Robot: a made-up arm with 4 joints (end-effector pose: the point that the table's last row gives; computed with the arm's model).
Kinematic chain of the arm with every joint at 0, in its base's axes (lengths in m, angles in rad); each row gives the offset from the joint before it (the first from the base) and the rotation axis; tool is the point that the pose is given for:
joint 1: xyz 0 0 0.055 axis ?
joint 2: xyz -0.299 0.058 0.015 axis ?
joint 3: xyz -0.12 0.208 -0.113 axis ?
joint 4: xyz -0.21 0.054 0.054 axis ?
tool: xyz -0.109 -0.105 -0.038
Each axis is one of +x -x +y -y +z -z.
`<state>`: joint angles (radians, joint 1 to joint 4).
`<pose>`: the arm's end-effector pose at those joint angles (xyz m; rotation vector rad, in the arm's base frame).
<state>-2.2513 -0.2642 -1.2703 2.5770</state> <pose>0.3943 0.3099 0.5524 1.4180 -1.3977 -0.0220</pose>
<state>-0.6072 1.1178 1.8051 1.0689</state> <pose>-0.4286 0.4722 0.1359 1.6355 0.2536 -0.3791</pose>
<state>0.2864 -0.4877 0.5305 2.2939</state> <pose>-0.5709 -0.0032 -0.0975 -0.3794 2.0375 0.7641</pose>
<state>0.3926 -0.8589 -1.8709 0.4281</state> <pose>-0.7179 -0.0928 -0.3163 -1.8252 -0.7719 -0.1550</pose>
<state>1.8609 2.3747 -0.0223 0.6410</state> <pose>-0.0289 0.2489 0.1802 2.3187 -0.5429 -0.7796</pose>
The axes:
joint 1: -y
joint 2: -z
joint 3: +x
joint 4: +y

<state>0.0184 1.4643 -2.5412 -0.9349</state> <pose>-0.1202 0.4433 0.0300 -1.7613 1.1339 0.3331</pose>
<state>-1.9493 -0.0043 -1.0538 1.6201</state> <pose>0.2708 0.3824 0.6608 1.3990 -2.3843 -0.2377</pose>
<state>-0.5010 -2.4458 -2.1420 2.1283</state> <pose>-0.3382 -0.4256 0.0747 -1.1269 -0.1078 0.1945</pose>
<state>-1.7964 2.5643 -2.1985 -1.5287</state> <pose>-0.0351 0.0588 0.0072 -1.2778 2.6889 0.9105</pose>
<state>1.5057 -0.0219 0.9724 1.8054</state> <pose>0.0032 0.0903 -0.5880 -0.1028 0.2863 0.9708</pose>
